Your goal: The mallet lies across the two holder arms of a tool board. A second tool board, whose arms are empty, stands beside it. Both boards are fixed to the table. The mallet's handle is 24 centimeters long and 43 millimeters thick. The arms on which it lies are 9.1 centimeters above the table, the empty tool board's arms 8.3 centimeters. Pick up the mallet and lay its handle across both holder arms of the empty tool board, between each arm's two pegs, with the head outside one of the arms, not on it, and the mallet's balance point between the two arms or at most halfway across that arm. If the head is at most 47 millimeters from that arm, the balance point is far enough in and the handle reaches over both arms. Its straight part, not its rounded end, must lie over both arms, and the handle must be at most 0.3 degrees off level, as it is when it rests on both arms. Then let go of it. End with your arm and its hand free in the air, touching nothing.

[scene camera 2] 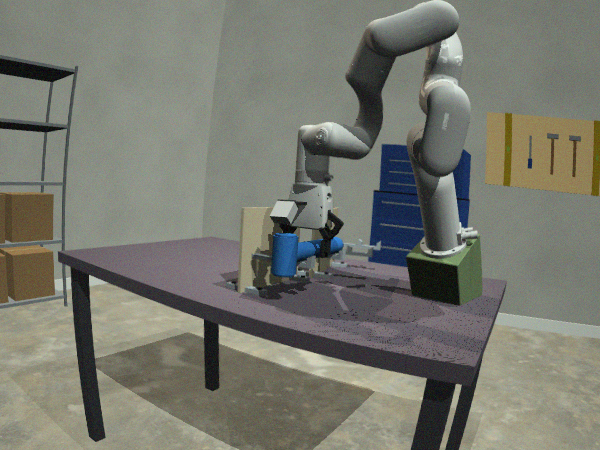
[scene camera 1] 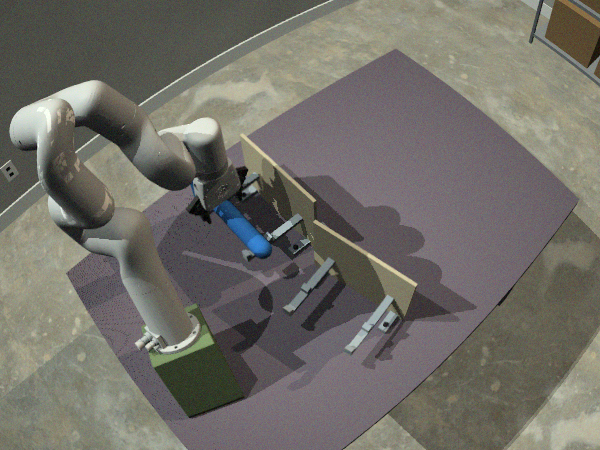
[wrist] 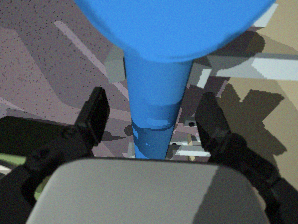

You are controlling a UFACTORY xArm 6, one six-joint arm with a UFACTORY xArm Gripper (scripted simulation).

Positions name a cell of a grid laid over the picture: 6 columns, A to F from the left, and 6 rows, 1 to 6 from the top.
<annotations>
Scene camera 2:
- blue mallet: C4
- tool board: D4
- tool board: C4
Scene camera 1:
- gripper: C3
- blue mallet: C3
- tool board: D4
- tool board: C3
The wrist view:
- gripper: D3
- blue mallet: D2
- tool board: F3
</annotations>
